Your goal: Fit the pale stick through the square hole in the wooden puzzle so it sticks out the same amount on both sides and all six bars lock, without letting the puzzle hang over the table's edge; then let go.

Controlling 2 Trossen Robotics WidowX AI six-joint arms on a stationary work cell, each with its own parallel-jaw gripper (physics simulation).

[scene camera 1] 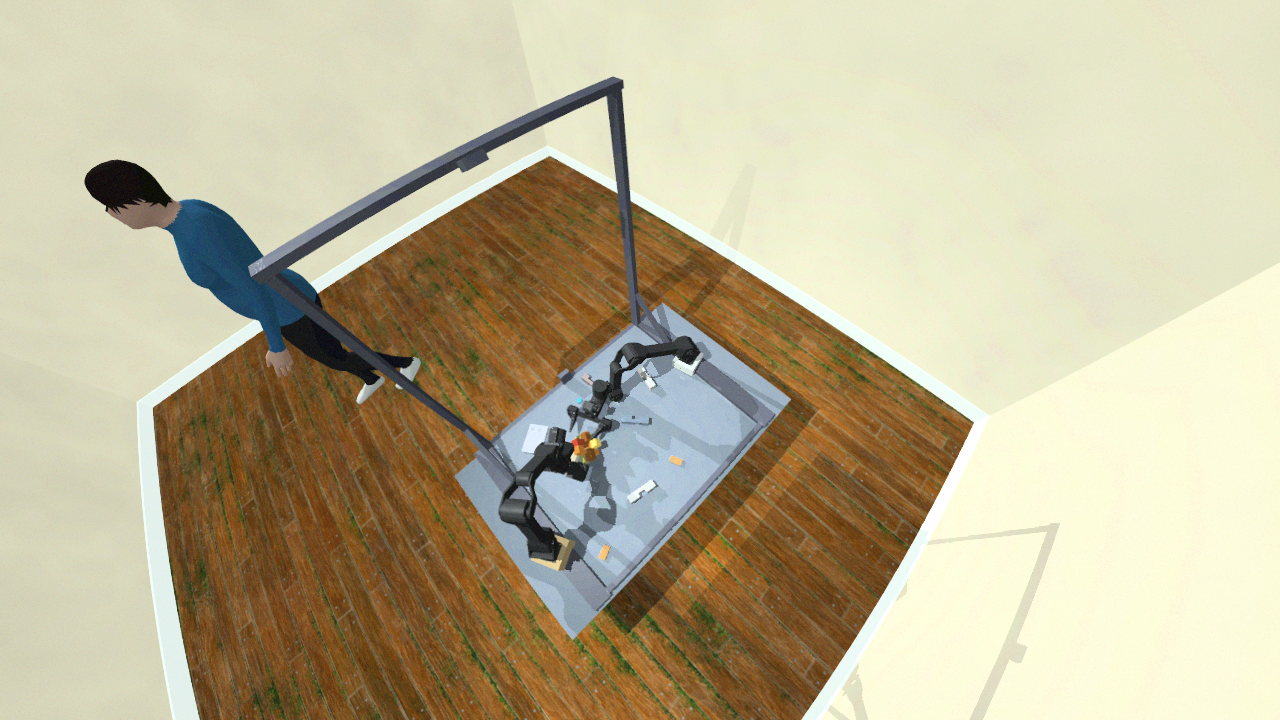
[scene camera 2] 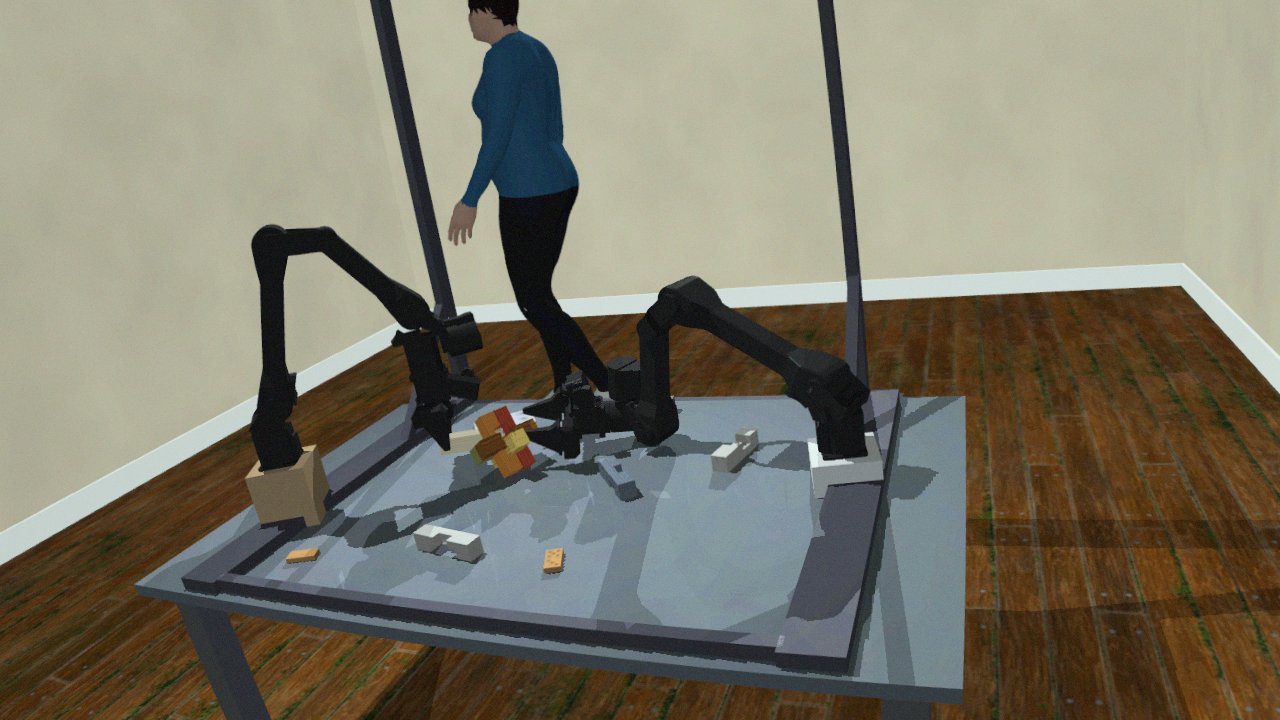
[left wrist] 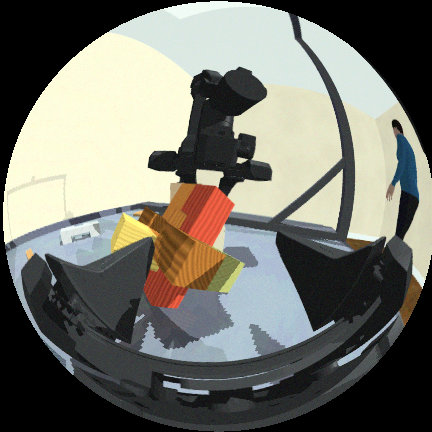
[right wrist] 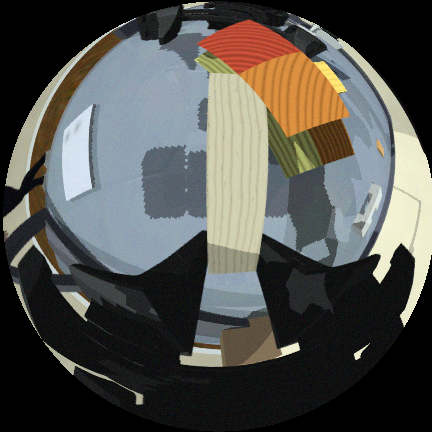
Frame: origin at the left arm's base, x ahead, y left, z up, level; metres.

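Seen in the pictures: left gripper, fingertip midpoint: [scene camera 1: 580, 436] [scene camera 2: 521, 422] [left wrist: 214, 241] [right wrist: 234, 41]; right gripper, fingertip midpoint: [scene camera 1: 568, 471] [scene camera 2: 448, 447] [right wrist: 229, 236]; left arm's base at its link origin: [scene camera 1: 688, 357] [scene camera 2: 843, 449]; right arm's base at its link origin: [scene camera 1: 550, 550] [scene camera 2: 281, 461].
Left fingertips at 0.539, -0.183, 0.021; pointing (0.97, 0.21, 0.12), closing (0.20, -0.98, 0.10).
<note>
Offsets run from my left fingertips to a thing's top centre, as dx, dy, dz.
The wooden puzzle [scene camera 1: 586, 446] [scene camera 2: 505, 441] [left wrist: 185, 250] [right wrist: 295, 90], of red, orange, yellow, brown and olive bars, is tilted between the two grippers, seemingly above the table, with a shadow below. The pale stick @(+0.090, +0.026, +0.002) [scene camera 2: 463, 440] [right wrist: 237, 175] runs from my right gripper to the puzzle; how deep it sits in the hole is hidden. No pale end shows on the puzzle's near side in the left wrist view. My right gripper [scene camera 2: 444, 440] [right wrist: 229, 236] is shut on the stick's outer end. My left gripper [scene camera 2: 529, 424] [left wrist: 214, 241] is open, its fingers apart beside the puzzle's opposite side, holding nothing.
White notched blocks @(+0.045, +0.306, -0.043) [scene camera 2: 447, 542] @(-0.372, +0.069, -0.043) [scene camera 2: 733, 450] and a grey-blue piece @(-0.184, +0.133, -0.044) [scene camera 2: 617, 477] lie on the table. Small orange pieces @(+0.294, +0.307, -0.063) [scene camera 2: 302, 555] @(-0.127, +0.357, -0.063) [scene camera 2: 554, 560] lie near the front. A white plate @(+0.099, -0.179, -0.065) [scene camera 1: 535, 437] [right wrist: 79, 152] lies near the far edge. A person [scene camera 2: 528, 116] stands behind the table.
</note>
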